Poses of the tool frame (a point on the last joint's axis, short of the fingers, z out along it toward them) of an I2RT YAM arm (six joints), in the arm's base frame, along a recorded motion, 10 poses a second.
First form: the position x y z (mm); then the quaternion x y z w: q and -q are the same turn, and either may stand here.
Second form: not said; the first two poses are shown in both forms.
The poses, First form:
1: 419 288 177 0.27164 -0.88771 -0.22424 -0.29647
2: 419 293 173 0.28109 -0.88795 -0.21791 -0.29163
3: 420 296 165 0.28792 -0.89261 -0.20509 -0.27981
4: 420 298 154 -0.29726 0.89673 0.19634 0.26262
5: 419 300 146 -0.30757 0.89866 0.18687 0.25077
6: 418 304 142 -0.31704 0.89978 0.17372 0.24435
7: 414 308 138 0.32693 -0.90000 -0.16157 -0.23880
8: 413 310 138 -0.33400 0.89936 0.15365 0.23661
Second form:
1: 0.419 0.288 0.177 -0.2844 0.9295 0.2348 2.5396
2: 0.419 0.293 0.173 -0.2939 0.9283 0.2278 2.5497
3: 0.420 0.296 0.165 -0.2999 0.9297 0.2136 2.5744
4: 0.420 0.298 0.154 -0.3081 0.9293 0.2035 2.6101
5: 0.419 0.300 0.146 -0.3177 0.9283 0.1930 2.6346
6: 0.418 0.304 0.142 -0.3270 0.9279 0.1792 2.6479
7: 0.414 0.308 0.138 -0.3367 0.9268 0.1664 2.6593
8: 0.413 0.310 0.138 -0.3438 0.9256 0.1581 2.6638
